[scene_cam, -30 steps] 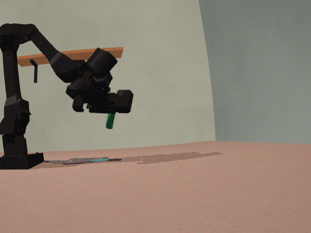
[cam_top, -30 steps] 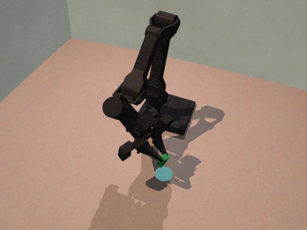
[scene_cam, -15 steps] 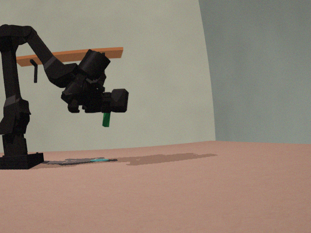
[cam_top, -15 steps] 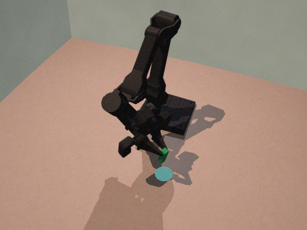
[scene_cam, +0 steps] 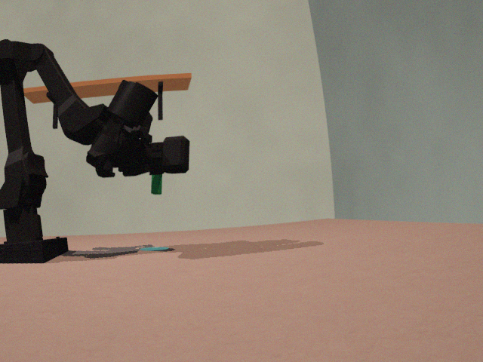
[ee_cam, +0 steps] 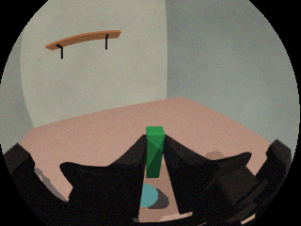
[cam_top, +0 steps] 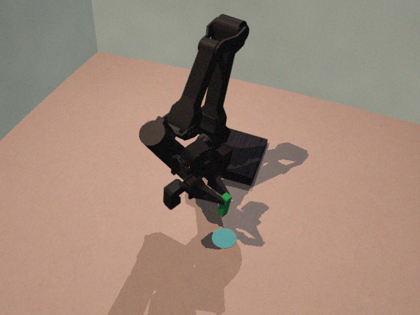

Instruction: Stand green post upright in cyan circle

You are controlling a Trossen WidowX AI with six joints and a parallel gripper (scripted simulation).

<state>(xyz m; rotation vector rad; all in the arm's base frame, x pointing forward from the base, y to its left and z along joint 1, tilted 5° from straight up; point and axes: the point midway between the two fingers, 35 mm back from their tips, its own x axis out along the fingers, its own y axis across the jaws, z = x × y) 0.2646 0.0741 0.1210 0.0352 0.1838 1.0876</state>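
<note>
The cyan circle is 30 mm to the left of my hand and 170 mm below it. From my hand the other things lie so: green post (10 mm ahead, 20 mm to the left, 30 mm below).
</note>
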